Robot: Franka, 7 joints.
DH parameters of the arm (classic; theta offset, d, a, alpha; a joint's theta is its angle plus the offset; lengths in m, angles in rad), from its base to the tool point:
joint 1: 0 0.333 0 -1.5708
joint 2: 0 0 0 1.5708
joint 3: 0 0.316 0.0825 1.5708
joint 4: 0 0 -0.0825 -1.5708
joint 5: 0 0.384 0 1.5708
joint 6: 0 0 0.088 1.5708
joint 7: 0 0.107 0 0
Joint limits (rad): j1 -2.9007..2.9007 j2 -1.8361..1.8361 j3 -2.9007..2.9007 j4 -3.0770..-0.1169 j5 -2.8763..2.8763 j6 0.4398..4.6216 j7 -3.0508..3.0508
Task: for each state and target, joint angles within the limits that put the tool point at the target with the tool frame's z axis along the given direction. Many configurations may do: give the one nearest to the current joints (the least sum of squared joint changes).
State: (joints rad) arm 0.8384 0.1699 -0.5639 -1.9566 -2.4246 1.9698 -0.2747
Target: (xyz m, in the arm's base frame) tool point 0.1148 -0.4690 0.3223 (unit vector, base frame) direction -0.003 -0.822 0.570
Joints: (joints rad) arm 0.1777 0.5087 -1.3862 -2.5792 -2.5609 1.5947 -0.2747
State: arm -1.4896 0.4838 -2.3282 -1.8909 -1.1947 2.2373 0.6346
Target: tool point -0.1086 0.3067 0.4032 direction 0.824 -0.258 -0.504
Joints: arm -1.6621 0.4752 -2.5343 -2.5447 -0.4948 1.4203 0.6346
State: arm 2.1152 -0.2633 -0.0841 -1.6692 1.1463 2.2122 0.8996
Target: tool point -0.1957 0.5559 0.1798 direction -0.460 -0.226 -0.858
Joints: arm 2.0753 0.5451 -0.2087 -1.9706 0.8469 2.2181 0.8996
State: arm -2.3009 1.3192 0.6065 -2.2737 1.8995 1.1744 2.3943
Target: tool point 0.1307 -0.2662 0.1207 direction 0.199 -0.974 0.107
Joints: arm -2.7059 1.1149 0.7766 -2.9297 2.3803 1.4655 2.3943
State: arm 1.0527 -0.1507 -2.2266 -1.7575 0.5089 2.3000 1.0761
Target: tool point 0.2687 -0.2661 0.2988 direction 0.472 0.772 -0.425
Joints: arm 1.2616 0.1685 -2.2727 -2.5599 1.0258 1.5551 1.0761
